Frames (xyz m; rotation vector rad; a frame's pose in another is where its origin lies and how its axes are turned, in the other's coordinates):
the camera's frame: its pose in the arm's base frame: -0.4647 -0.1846 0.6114 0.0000 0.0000 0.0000
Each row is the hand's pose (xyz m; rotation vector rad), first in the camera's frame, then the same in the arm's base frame.
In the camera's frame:
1: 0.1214 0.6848 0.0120 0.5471 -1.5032 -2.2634
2: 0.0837 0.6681 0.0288 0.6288 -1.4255 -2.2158
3: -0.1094 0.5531 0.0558 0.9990 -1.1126 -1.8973
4: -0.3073 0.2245 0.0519 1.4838 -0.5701 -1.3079
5: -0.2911 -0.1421 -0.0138 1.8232 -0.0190 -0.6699
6: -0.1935 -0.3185 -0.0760 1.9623 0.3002 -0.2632
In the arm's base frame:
1: -0.3433 0.5002 0.6234 0.5471 -1.5032 -2.2634
2: -0.3810 0.4835 0.6402 0.6288 -1.4255 -2.2158
3: -0.5741 0.3685 0.6672 0.9990 -1.1126 -1.8973
4: -0.7720 0.0399 0.6633 1.4838 -0.5701 -1.3079
5: -0.7558 -0.3267 0.5976 1.8232 -0.0190 -0.6699
6: -0.6582 -0.5031 0.5354 1.9623 0.3002 -0.2632

